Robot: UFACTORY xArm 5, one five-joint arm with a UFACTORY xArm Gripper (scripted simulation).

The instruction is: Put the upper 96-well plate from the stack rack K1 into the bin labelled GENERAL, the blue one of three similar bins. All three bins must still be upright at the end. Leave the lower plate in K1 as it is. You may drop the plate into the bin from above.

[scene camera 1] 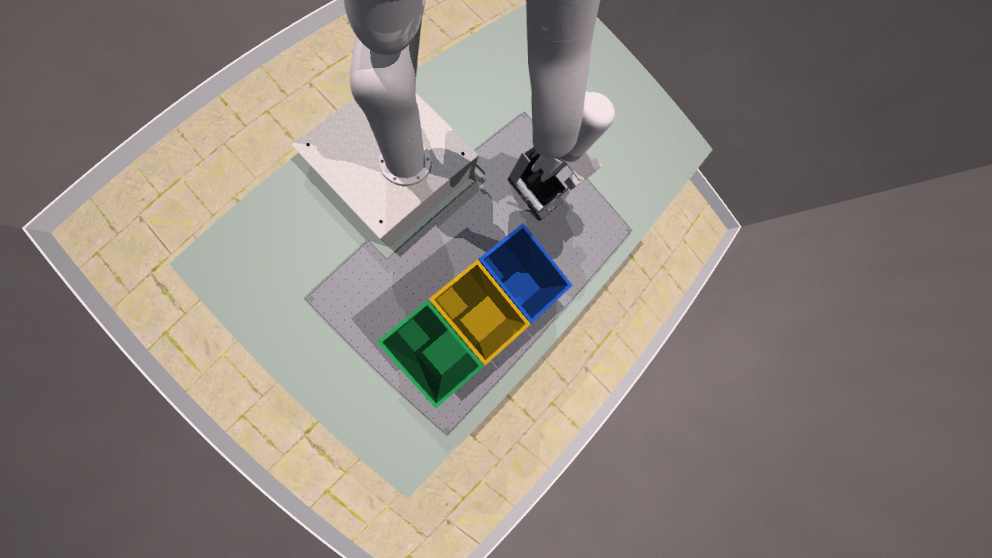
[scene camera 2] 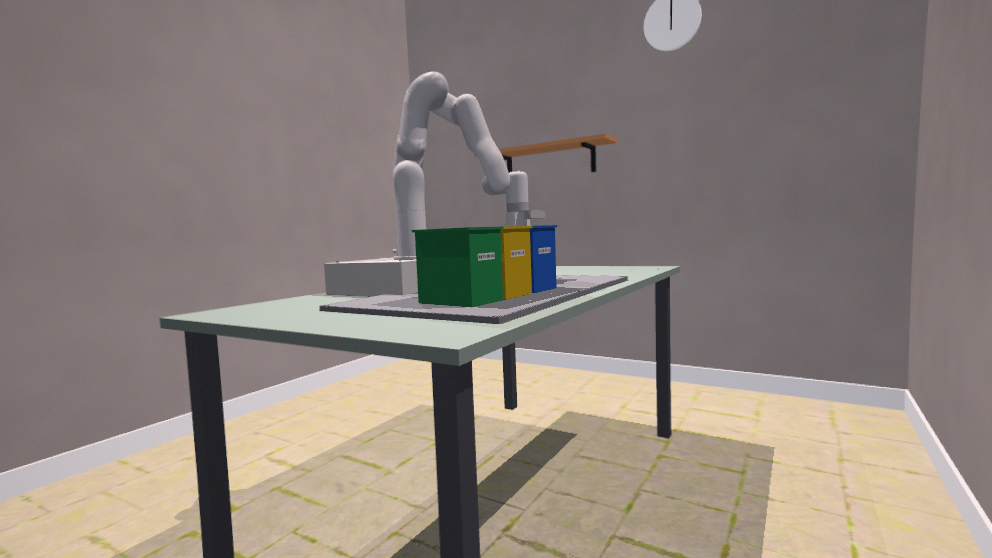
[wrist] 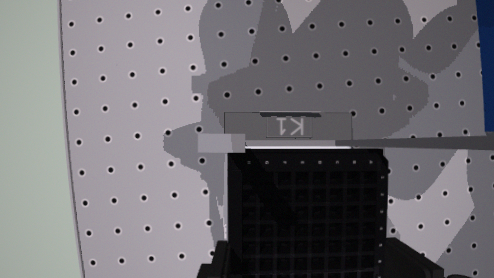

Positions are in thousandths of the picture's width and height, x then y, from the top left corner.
Labels:
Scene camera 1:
blue bin: 527, 481
yellow bin: 481, 549
green bin: 441, 650
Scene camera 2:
blue bin: 547, 427
yellow bin: 520, 431
green bin: 466, 479
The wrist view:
black 96-well plate: 529, 656

